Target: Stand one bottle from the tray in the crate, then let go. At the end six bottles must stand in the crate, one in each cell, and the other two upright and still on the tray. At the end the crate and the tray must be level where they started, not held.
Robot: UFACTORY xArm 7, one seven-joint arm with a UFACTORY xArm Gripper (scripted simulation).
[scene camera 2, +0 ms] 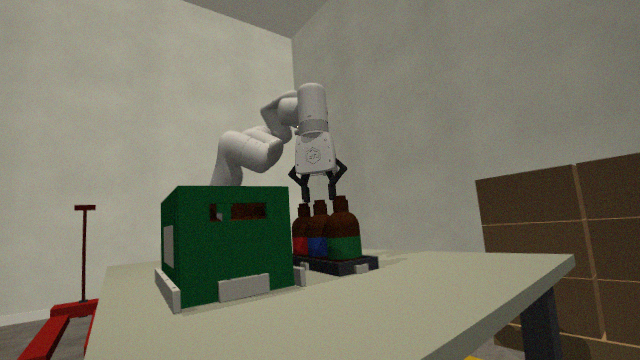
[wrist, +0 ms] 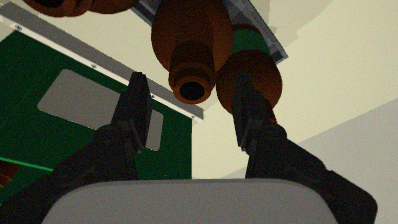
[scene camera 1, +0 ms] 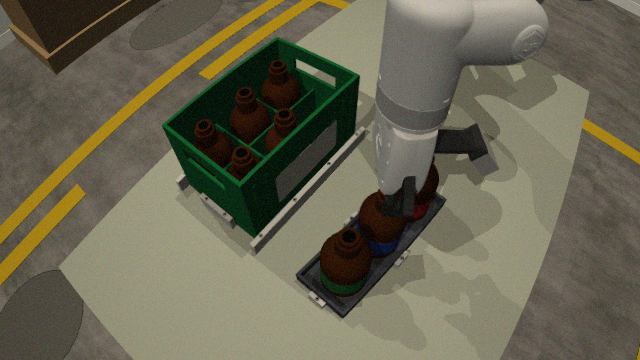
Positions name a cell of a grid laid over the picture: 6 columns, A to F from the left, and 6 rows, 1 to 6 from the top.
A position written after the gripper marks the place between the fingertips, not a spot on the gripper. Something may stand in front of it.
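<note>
A dark tray (scene camera 1: C5) (scene camera 2: D5) and a green crate (scene camera 1: C4) (scene camera 2: B5) can be seen in the scene, and so can the gripper (scene camera 2: C4) (wrist: C3).
</note>
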